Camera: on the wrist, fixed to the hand. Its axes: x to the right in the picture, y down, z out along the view.
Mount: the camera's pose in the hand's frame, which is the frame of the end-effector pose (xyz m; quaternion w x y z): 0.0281 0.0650 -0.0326 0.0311 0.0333 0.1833 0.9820
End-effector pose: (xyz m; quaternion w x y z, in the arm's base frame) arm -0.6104 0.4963 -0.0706 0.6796 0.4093 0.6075 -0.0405
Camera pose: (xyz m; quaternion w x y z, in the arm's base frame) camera -0.5931 0.5715 -0.0594 0.0641 -0.6393 0.2598 -0.7209
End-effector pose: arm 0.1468 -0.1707 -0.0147 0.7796 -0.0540 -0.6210 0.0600
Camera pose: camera 0.1831 -0.1023 -0.0053 0.0810 -0.5966 0.1786 0.7782
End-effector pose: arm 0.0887 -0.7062 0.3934 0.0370 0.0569 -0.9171 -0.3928
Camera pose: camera 0.0596 -0.6888 0.4636 0.5531 -0.8256 -0.0907 0.0651
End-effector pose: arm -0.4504 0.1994 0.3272 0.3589 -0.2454 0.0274 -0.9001
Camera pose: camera -0.4418 0.1286 0.2958 0.8982 0.1962 0.2777 0.2786
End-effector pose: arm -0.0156 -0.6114 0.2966 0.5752 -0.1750 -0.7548 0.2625
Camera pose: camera 0.0055 -0.5371 0.2861 0.0957 0.7756 -0.2625 -0.5660
